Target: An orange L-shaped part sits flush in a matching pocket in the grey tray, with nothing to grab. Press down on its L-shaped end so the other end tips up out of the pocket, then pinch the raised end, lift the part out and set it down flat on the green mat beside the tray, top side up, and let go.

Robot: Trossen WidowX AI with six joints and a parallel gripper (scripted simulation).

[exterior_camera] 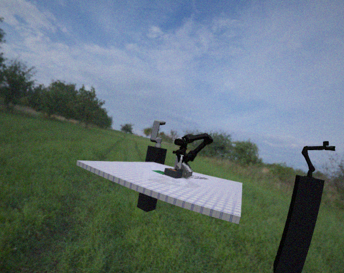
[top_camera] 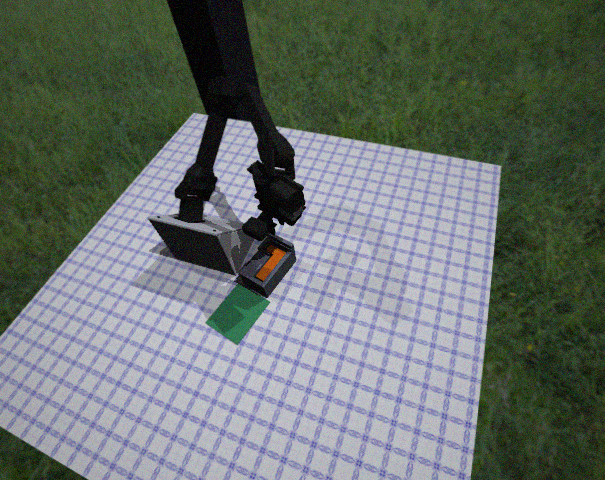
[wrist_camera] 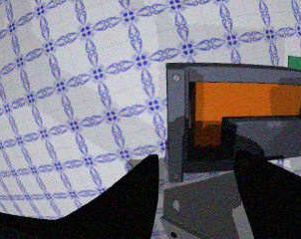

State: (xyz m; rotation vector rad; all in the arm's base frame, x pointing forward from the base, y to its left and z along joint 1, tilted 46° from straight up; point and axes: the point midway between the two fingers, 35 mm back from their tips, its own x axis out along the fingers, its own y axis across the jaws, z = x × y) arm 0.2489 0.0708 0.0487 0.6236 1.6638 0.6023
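The orange L-shaped part is 1 cm behind my gripper tip, 5 cm to the right of it and 10 cm below it. The rest, counted from my gripper tip: green mat (3 cm behind, 22 cm to the right, 16 cm below).
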